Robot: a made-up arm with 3 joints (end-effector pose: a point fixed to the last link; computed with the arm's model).
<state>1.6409 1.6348 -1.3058</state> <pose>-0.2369 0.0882 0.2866 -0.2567 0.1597 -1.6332</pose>
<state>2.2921 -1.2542 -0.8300</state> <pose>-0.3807 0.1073 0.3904 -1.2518 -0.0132 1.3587</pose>
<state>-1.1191 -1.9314 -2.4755</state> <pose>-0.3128 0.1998 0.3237 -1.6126 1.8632 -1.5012</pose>
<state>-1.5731 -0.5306 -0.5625</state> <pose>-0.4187 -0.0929 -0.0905 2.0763 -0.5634 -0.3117</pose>
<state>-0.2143 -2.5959 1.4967</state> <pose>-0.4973 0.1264 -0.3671 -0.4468 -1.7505 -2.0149</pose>
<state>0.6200 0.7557 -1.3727</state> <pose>-0.3158 -0.0380 0.2861 0.7159 0.4201 -0.6490</pose>
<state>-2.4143 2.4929 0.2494</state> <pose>0.0529 0.3949 0.1969 0.8088 0.6447 2.6465</pose>
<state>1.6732 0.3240 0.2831</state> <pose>-0.2111 0.4404 0.4196 -1.9366 0.2931 -0.2444</pose>
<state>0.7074 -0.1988 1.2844</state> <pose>-0.4629 0.3216 0.6459 -1.9842 -0.2260 -0.0671</pose>
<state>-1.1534 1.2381 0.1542</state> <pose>0.0667 -0.3018 -0.0054 0.8641 1.0201 0.7816</pose>
